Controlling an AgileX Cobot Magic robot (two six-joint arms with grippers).
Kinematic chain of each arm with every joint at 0, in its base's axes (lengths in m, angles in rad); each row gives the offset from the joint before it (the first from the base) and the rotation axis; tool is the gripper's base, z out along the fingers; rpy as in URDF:
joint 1: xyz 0 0 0.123 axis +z
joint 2: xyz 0 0 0 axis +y
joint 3: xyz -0.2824 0 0.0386 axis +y
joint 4: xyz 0.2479 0 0.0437 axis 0.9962 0 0.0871
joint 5: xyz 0 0 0 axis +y
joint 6: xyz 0.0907 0 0.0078 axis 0.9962 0 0.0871
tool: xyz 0 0 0 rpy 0 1.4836 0
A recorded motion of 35 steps. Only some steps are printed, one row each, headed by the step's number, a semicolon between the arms.
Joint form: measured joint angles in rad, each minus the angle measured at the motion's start. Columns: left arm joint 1, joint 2, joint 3, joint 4, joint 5, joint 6; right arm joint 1, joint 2, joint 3, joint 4, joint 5, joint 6.
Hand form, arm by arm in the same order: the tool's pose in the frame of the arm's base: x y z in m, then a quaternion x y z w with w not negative. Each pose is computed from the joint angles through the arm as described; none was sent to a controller.
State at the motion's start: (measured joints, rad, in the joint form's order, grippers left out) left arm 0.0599 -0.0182 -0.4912 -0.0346 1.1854 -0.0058; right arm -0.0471 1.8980 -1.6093 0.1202 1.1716 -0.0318
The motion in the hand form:
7: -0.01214 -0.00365 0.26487 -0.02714 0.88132 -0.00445 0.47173; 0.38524 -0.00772 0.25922 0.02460 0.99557 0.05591 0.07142
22: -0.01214 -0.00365 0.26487 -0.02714 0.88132 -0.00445 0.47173; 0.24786 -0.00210 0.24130 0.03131 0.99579 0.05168 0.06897
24: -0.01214 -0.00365 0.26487 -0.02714 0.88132 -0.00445 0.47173; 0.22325 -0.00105 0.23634 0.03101 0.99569 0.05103 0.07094
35: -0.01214 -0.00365 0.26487 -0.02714 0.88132 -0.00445 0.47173; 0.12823 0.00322 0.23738 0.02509 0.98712 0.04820 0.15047
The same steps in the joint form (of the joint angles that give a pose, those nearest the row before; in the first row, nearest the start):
7: 0.0000 0.0000 0.0000 0.0000 0.0000 0.0000; 0.0000 -0.0175 0.0285 0.0021 0.0480 0.0000
22: 0.0000 0.0000 0.0000 0.0000 0.0000 0.0000; 0.0000 -0.4778 0.6745 0.0021 -0.1327 -0.0075
24: 0.0000 0.0000 0.0000 0.0000 0.0000 0.0000; 0.0000 -0.5614 0.7733 0.0021 -0.1518 -0.0099
35: 0.0000 0.0000 0.0000 0.0000 0.0000 0.0000; 0.0000 -1.0039 1.0631 -0.0001 -0.1594 -0.0129

